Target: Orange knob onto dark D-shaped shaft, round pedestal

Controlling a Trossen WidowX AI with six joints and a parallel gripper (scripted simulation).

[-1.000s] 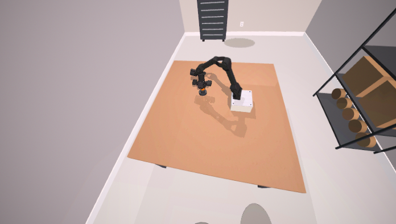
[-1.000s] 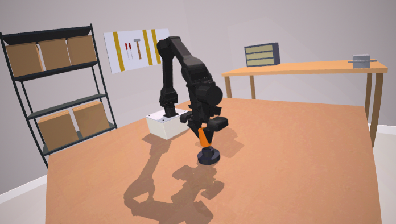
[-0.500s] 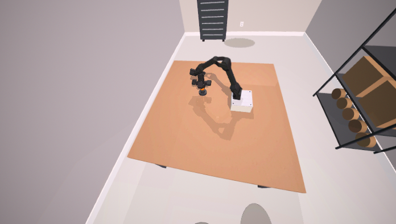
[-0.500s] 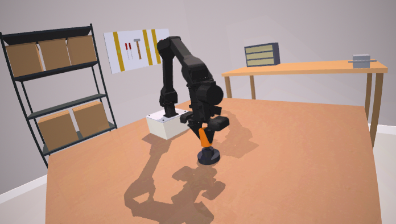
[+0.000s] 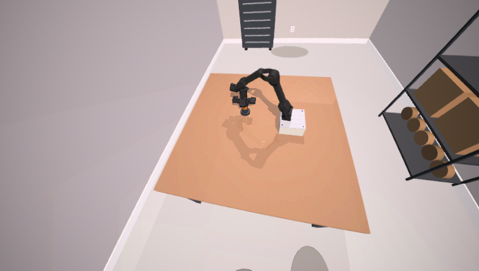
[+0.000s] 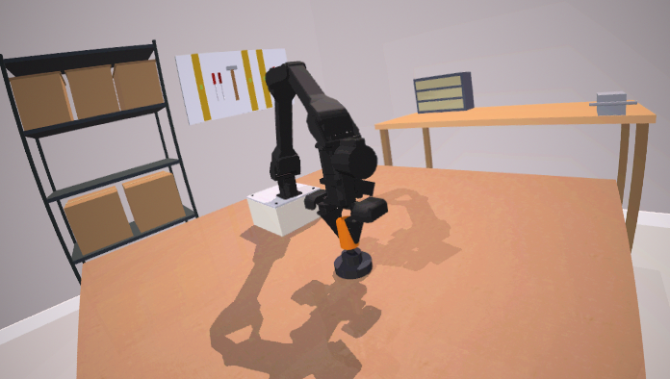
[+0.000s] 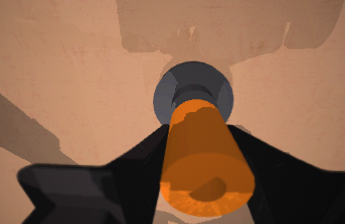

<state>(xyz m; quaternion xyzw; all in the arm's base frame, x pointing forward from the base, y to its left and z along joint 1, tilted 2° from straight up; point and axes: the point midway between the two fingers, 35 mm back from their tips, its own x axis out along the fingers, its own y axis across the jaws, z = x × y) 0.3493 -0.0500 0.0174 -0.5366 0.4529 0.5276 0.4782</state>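
Right now the orange knob is 20 mm above my gripper tip. Round my gripper tip: dark round pedestal 40 mm below.
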